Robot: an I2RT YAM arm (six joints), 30 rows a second.
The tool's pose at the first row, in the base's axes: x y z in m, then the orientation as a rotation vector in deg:
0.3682, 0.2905, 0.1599, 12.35, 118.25, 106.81
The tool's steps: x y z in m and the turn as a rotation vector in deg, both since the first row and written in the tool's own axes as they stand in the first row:
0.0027, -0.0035, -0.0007, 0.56, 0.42, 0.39
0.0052, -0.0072, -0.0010, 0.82, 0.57, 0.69
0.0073, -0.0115, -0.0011, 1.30, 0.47, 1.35
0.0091, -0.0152, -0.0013, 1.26, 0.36, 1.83
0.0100, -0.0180, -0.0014, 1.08, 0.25, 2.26
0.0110, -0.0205, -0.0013, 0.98, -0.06, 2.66
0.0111, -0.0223, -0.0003, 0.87, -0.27, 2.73
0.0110, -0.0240, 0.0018, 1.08, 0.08, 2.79
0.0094, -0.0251, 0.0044, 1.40, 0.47, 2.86
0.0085, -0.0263, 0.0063, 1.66, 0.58, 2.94
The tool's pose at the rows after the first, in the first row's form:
0.3659, 0.2903, 0.1561, 12.54, 119.18, 106.68
0.3639, 0.2905, 0.1521, 12.79, 119.61, 106.67
0.3624, 0.2906, 0.1475, 13.71, 120.18, 106.52
0.3611, 0.2905, 0.1436, 14.32, 120.19, 106.78
0.3606, 0.2904, 0.1407, 14.84, 120.06, 107.16
0.3600, 0.2905, 0.1381, 15.52, 119.85, 107.34
0.3605, 0.2913, 0.1362, 15.76, 119.62, 107.39
0.3615, 0.2930, 0.1344, 15.57, 120.08, 107.38
0.3641, 0.2947, 0.1334, 15.38, 120.67, 107.29
0.3657, 0.2960, 0.1322, 15.43, 121.02, 107.12

